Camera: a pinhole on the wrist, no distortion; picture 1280 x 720 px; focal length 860.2 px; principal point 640.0 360.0 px. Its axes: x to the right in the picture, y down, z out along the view. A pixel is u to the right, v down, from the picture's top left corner.
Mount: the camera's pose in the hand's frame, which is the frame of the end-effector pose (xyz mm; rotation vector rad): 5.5 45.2 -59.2 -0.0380 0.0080 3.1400
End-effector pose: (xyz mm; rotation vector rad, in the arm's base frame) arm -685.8 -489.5 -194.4 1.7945 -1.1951 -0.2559
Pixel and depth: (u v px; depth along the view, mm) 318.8 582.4 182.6
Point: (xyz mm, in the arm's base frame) -726.2 -618.1 -242.5
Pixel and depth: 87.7 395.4 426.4
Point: -795.1 -926.7 -293.2
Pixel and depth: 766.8 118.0 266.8
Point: -905.9 -587.7 -223.2
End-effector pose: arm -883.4 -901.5 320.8 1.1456 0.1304 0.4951
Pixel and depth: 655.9 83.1 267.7
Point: -857.5 -1036.3 525.8
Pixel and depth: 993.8 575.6 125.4
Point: -908.8 -973.2 353.6
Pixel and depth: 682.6 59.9 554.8
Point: -817.9 -1254.6 738.5
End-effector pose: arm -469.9 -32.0 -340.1 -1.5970 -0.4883 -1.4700
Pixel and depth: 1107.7 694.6 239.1
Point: -430.5 170.2 -430.0
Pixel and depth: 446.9 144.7 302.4
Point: -216.3 81.3 -296.4
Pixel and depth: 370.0 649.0 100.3
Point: -428.3 -14.0 -307.9
